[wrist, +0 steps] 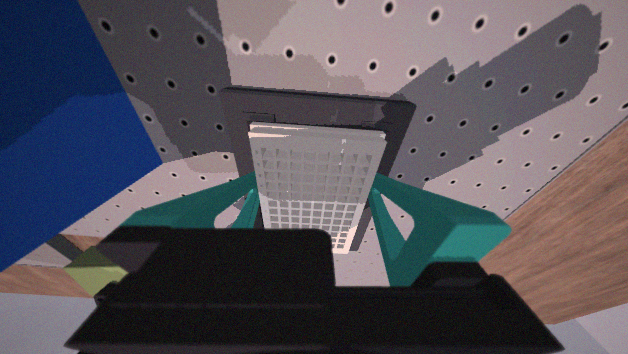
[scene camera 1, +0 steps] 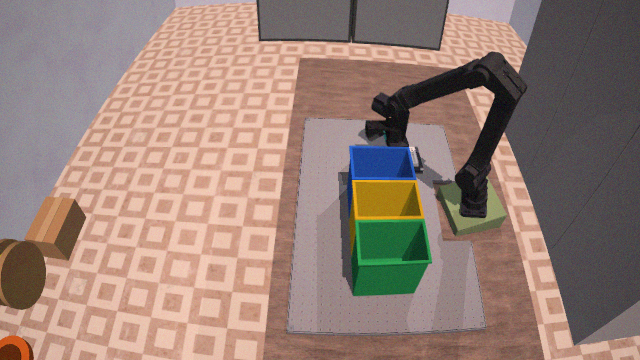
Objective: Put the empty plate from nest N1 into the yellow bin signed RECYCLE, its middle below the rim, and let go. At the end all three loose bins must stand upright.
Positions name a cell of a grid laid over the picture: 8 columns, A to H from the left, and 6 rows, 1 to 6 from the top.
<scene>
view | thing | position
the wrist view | my gripper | E4
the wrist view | blue bin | B3
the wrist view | white gridded plate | D4
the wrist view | dark nest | D2
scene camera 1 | blue bin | E3
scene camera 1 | yellow bin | E4
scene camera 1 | green bin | E5
</scene>
